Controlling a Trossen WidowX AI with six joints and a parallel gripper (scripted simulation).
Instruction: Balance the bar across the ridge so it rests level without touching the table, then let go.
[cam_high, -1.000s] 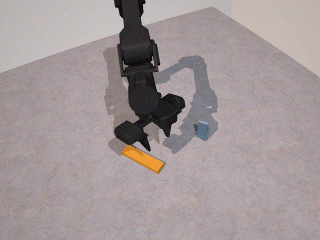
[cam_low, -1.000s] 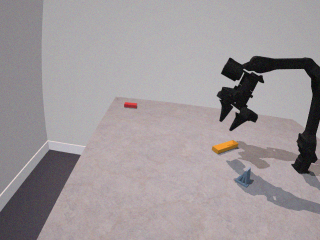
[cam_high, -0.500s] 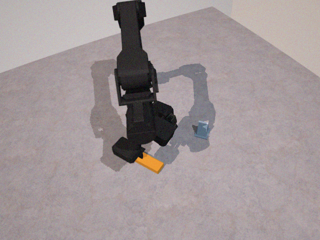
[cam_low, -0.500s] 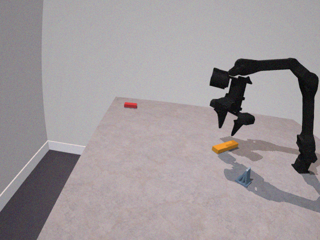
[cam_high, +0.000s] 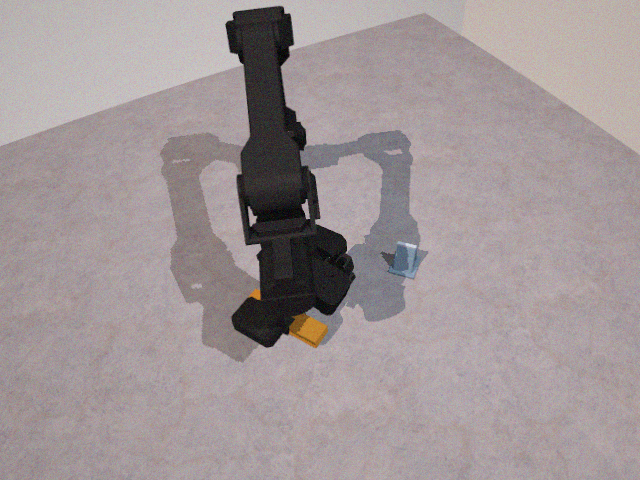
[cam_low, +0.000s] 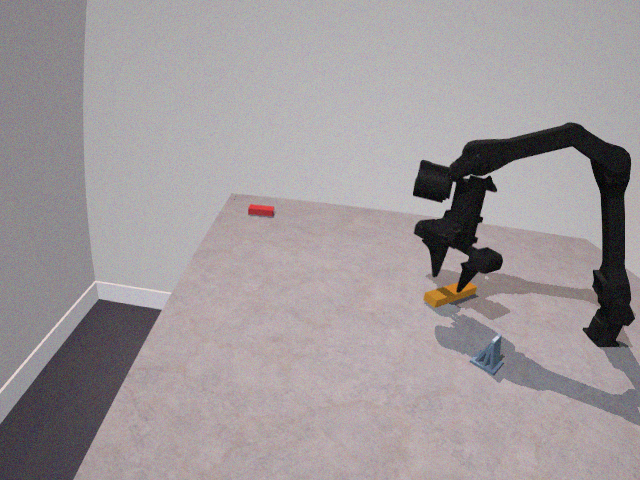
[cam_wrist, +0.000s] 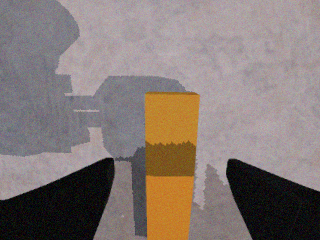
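Right now the bar is 20 mm behind my gripper tip, 20 mm to the right of it and 30 mm below it. Round my gripper tip: red block (400 mm ahead, 380 mm to the right, 30 mm below).
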